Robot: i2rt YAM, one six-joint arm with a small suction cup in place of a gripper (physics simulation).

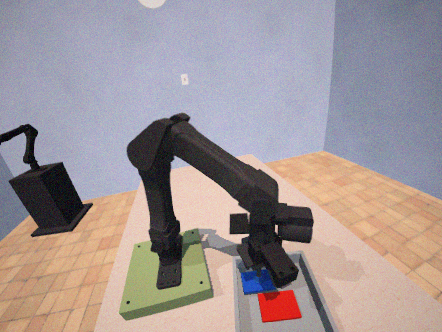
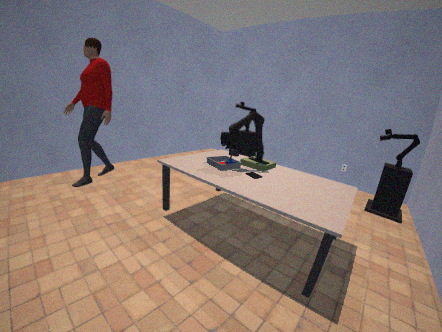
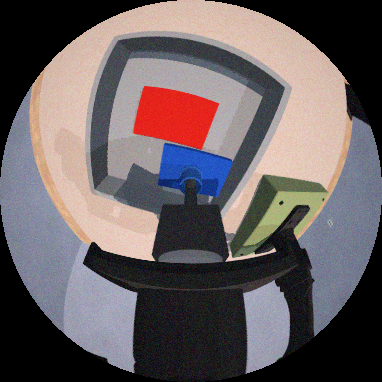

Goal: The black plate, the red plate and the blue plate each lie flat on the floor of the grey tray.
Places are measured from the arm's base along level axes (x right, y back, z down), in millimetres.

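Where they show: hand, its tool point: (image 1: 258,280) (image 3: 190,171); arm's base, origin of its link: (image 1: 171,259) (image 2: 258,161) (image 3: 280,232).
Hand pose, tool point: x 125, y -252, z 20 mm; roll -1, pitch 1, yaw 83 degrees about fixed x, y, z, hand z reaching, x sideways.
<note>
Things, the pixels of their top centre, and the offset from my tool point. Level surfaces: height alone.
- grey tray, centre of its top: (image 3: 167,129) (image 1: 277,292) (image 2: 223,159) dz -22, dx +57, dy -31 mm
- blue plate, centre of its top: (image 3: 193,173) (image 1: 257,279) dz -12, dx +3, dy +3 mm
- red plate, centre of its top: (image 3: 172,115) (image 1: 278,304) (image 2: 222,163) dz +15, dx +71, dy -31 mm
- black plate, centre of its top: (image 1: 239,222) (image 2: 253,174) dz +19, dx -273, dy -17 mm
- pale table, height of its surface: dz +28 mm
My suction gripper (image 1: 258,272) (image 3: 190,177) is low inside the grey tray (image 1: 317,295) (image 2: 216,164) (image 3: 101,110), with its cup on the blue plate (image 1: 254,283) (image 3: 177,156). It is shut on the blue plate, which sits near the tray wall on the green base's side. Whether its underside touches the tray floor is hard to tell. The red plate (image 1: 280,307) (image 2: 222,163) (image 3: 177,115) lies flat on the tray floor, right beside the blue plate's edge. The black plate (image 1: 239,223) (image 2: 254,175) lies flat on the table outside the tray.
The green base (image 1: 155,280) (image 2: 260,164) (image 3: 302,202) of the arm stands beside the tray. The pale table (image 1: 200,185) (image 2: 300,195) carries everything. A person in a red top (image 2: 96,85) is on the floor beyond the table. A black pedestal (image 1: 47,197) (image 2: 392,187) with another arm stands apart.
</note>
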